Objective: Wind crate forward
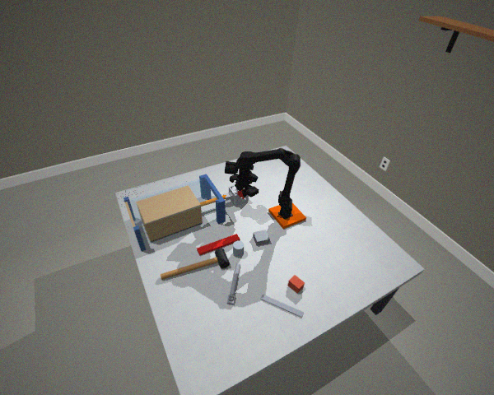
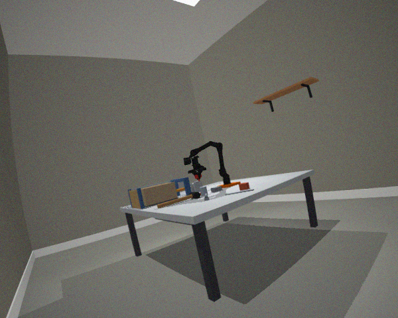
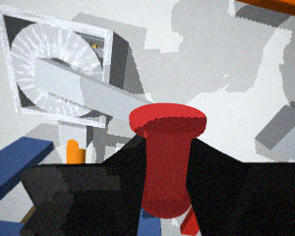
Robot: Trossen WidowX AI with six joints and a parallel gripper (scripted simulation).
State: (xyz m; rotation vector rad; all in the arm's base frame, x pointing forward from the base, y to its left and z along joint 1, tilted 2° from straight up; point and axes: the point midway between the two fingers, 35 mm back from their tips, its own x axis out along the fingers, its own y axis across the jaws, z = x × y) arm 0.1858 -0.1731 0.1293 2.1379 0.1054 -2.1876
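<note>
Right now my gripper tip is 50 mm past the grey winch, 100 mm to the left of it and 90 mm above it. Also, from my gripper tip: red knob 20 mm above; then grey crank arm 10 mm behind, 40 mm to the right, 10 mm below; then grey block 40 mm ahead, 240 mm to the left, 100 mm below.
</note>
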